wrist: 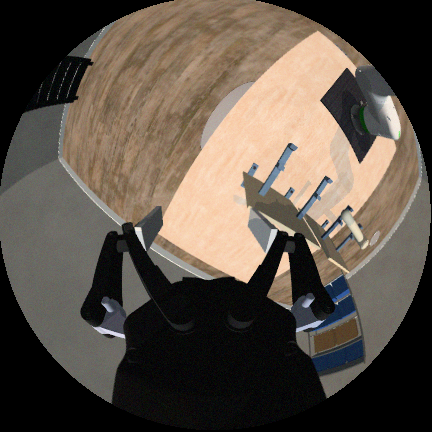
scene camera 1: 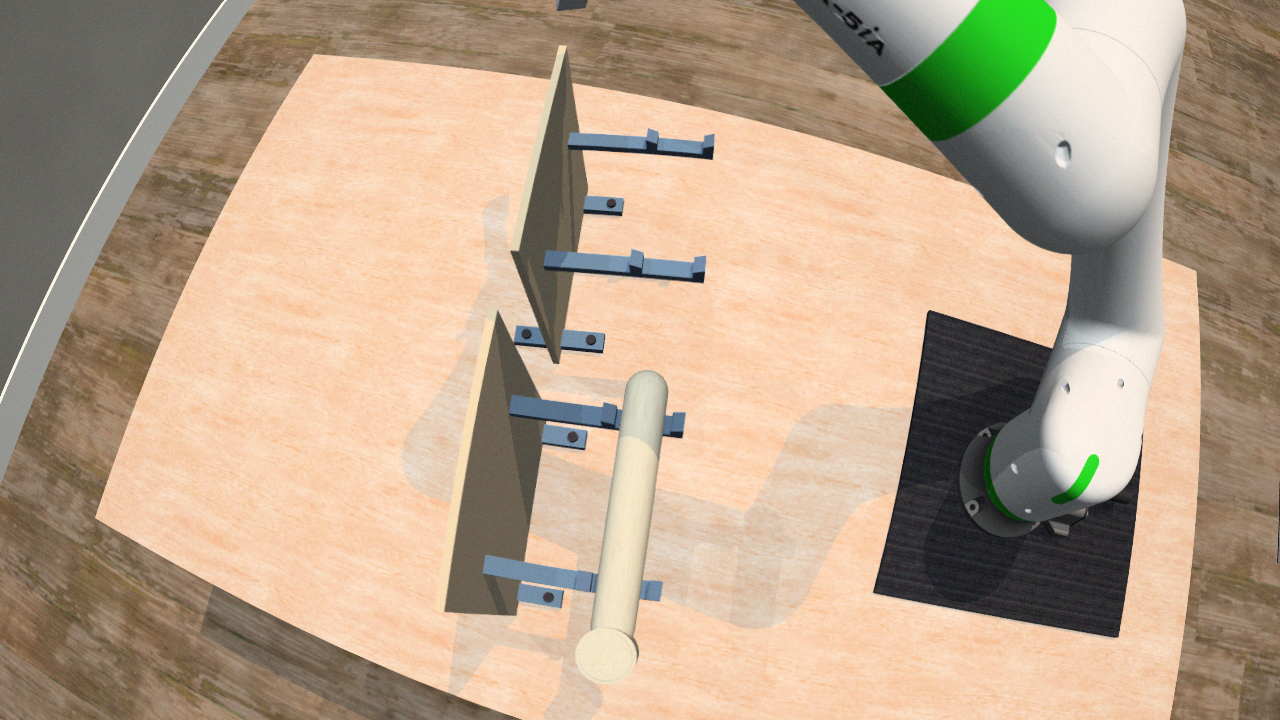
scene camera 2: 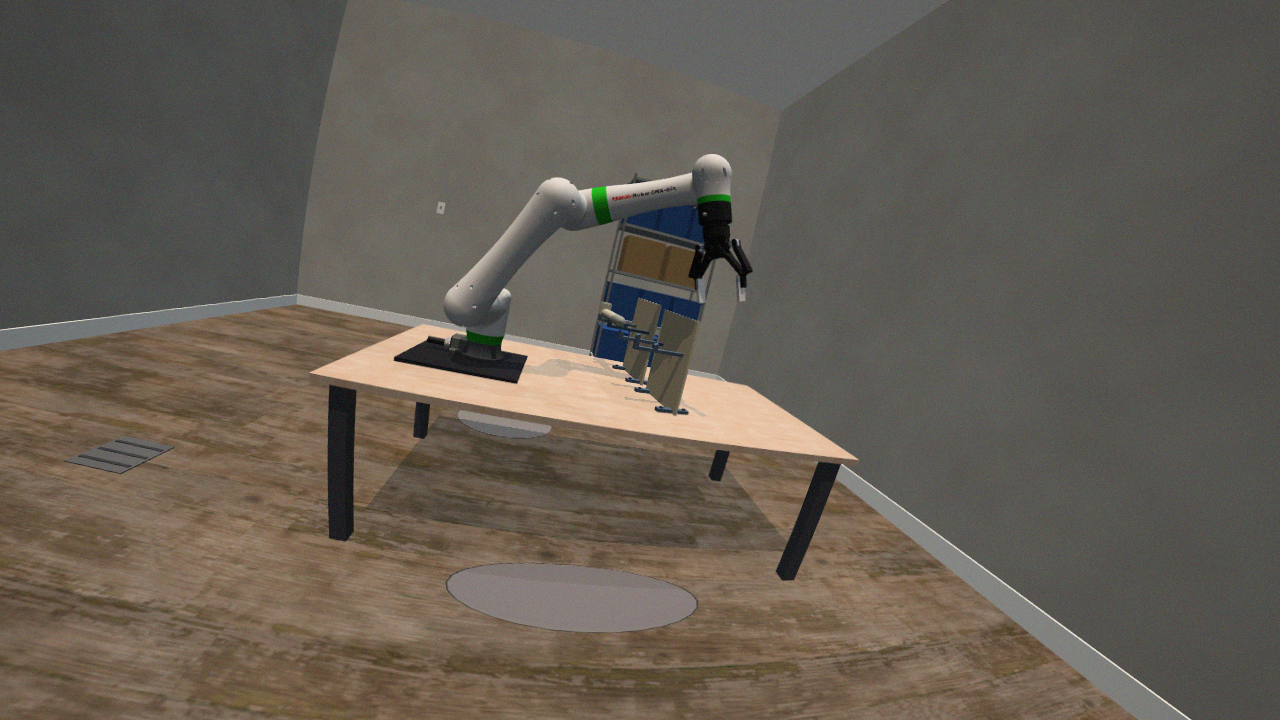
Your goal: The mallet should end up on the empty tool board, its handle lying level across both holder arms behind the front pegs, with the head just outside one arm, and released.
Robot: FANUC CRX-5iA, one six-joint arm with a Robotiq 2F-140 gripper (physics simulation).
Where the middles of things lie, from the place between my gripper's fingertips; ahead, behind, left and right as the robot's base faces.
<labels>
My hand is 23 cm past the mallet (scene camera 1: 606,655), 50 cm to the right of it and 15 cm above it.
</labels>
